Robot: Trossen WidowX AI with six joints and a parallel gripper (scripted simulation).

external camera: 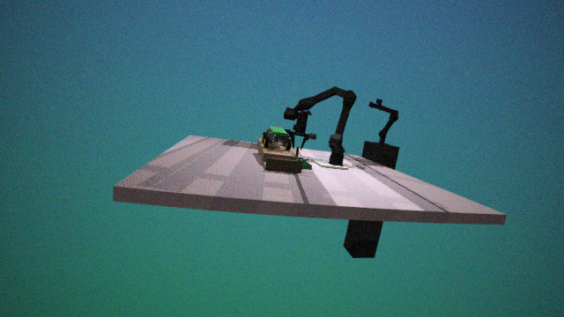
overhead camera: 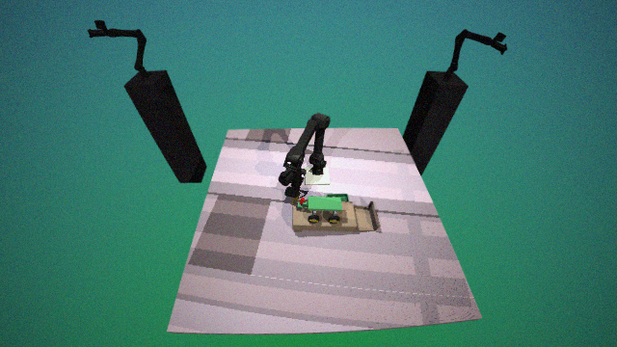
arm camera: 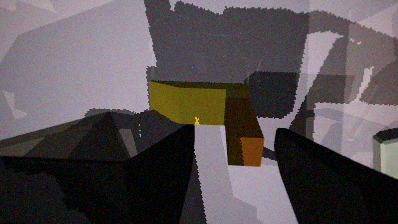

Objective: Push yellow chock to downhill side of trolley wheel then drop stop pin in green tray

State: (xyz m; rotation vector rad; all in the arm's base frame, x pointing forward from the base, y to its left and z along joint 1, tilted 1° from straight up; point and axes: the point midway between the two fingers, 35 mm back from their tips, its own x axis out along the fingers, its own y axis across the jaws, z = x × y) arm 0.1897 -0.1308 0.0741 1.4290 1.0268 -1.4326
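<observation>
The yellow chock lies 2 cm ahead of my gripper tip, 1 cm to the right of it and 3 cm below it. Round my gripper tip: red-headed stop pin (13 cm ahead, 2 cm to the left, 8 cm above); then green-topped trolley (15 cm ahead, 13 cm to the left, 6 cm above); then tan ramp (15 cm ahead, 14 cm to the left, 1 cm below).
</observation>
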